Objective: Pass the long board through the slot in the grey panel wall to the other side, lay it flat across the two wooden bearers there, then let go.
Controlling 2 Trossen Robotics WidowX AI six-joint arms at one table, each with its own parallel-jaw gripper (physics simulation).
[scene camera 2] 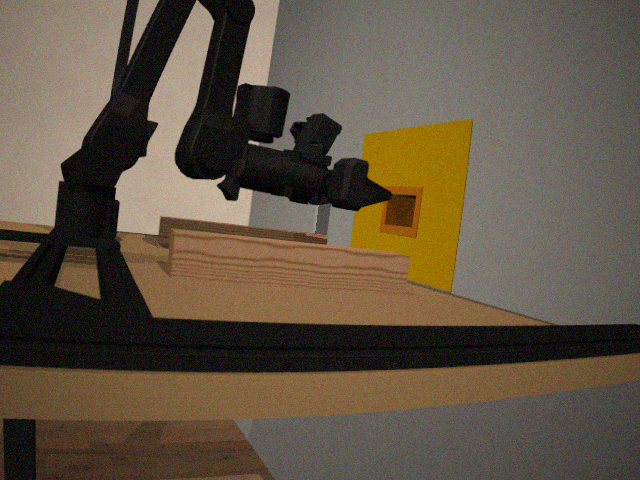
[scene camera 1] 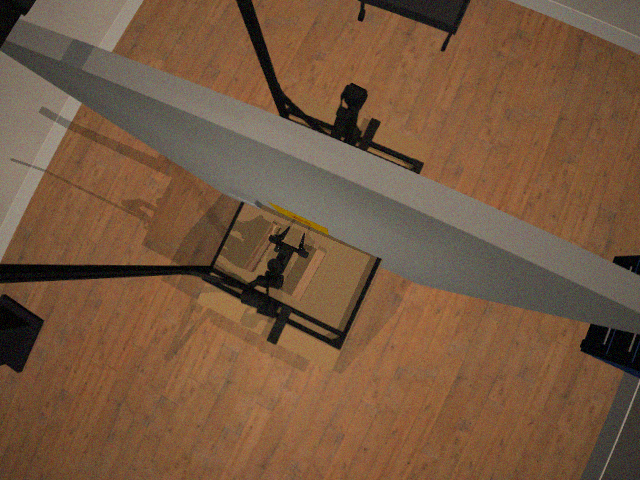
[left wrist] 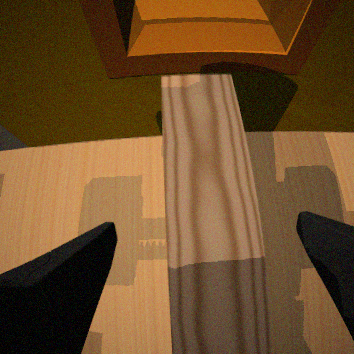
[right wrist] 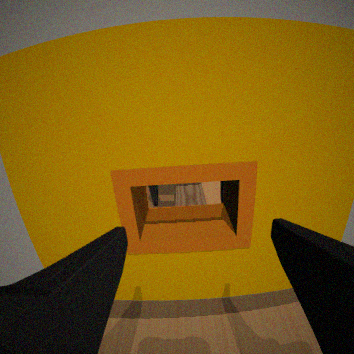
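The long board (left wrist: 212, 175) lies on the table on the left arm's side, its far end near the foot of the orange-framed slot (left wrist: 150, 65) (scene camera 2: 419, 209) (right wrist: 185, 173). Through the slot in the right wrist view, part of the board (right wrist: 190, 194) shows. My left gripper (left wrist: 208, 227) is open above the board, fingers on either side of it; the wall hides it in scene camera 1. My right gripper (scene camera 1: 296, 230) (scene camera 2: 390, 195) (right wrist: 199, 232) is open and empty before the slot, on the other side. Two wooden bearers, one (scene camera 1: 309, 275) (scene camera 2: 289, 260) and another (scene camera 1: 262, 248) (scene camera 2: 227, 227), lie below it.
The grey panel wall (scene camera 1: 310, 180) (scene camera 2: 542, 155) stands between the arms. A yellow panel (scene camera 2: 439, 155) (right wrist: 180, 90) surrounds the slot. A black frame rail (scene camera 2: 336, 346) runs along the table edge. The left arm (scene camera 1: 351, 111) shows beyond the wall.
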